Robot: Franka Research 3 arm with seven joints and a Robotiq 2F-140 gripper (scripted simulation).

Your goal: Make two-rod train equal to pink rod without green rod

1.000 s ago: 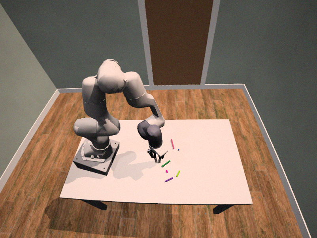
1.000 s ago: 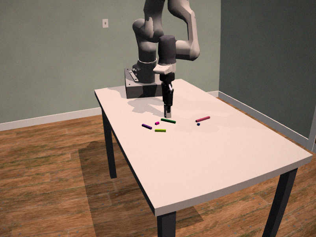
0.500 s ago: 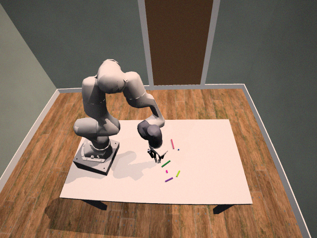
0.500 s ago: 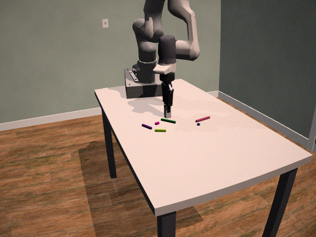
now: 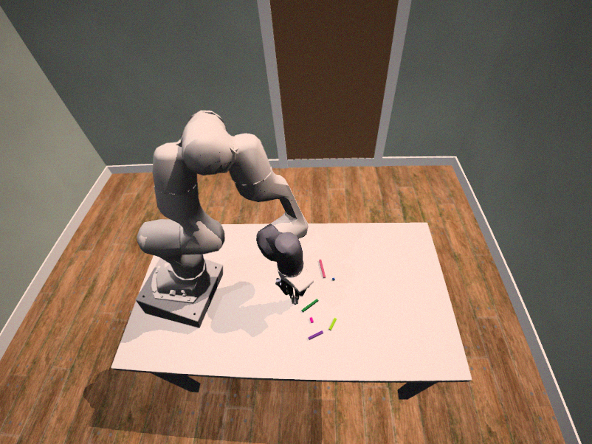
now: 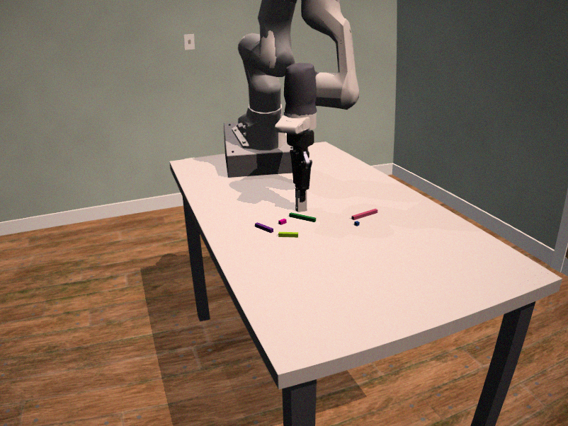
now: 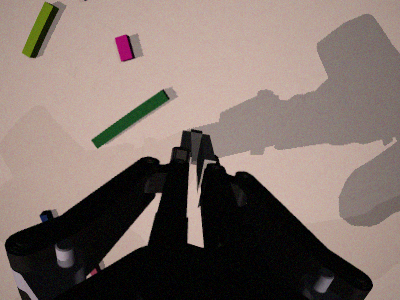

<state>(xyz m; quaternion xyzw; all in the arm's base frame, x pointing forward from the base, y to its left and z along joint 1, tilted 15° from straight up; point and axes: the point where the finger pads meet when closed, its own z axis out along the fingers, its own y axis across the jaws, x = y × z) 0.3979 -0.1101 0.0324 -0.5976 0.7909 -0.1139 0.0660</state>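
Right now my hand is 30 mm above the grey rod. The rest, counted from my hand: magenta rod: 90 mm to the right, 50 mm ahead, 30 mm below; green rod: 50 mm ahead, 30 mm to the right, 30 mm below; purple rod: 150 mm to the right, 50 mm ahead, 30 mm below.
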